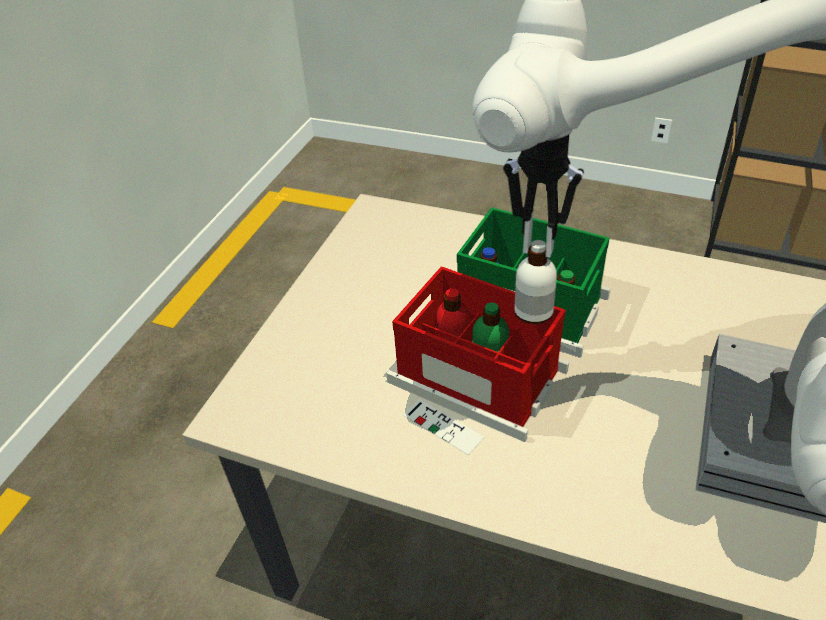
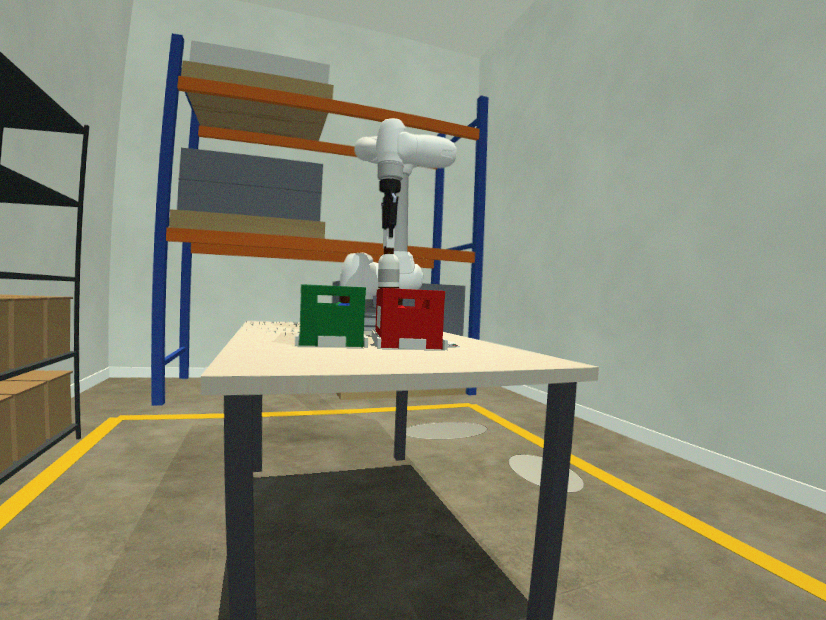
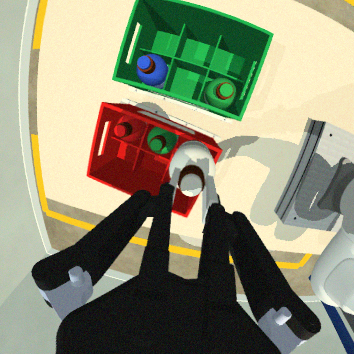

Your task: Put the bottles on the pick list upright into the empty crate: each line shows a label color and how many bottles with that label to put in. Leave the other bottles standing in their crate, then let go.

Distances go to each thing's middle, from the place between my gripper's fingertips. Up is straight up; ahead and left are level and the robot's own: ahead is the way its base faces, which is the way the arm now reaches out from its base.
Labels:
My gripper is now 60 mm above the white bottle (image 1: 536, 275). From my hand the other things lie so: pick list (image 1: 463, 438) 320 mm below, 200 mm to the left, 100 mm ahead.

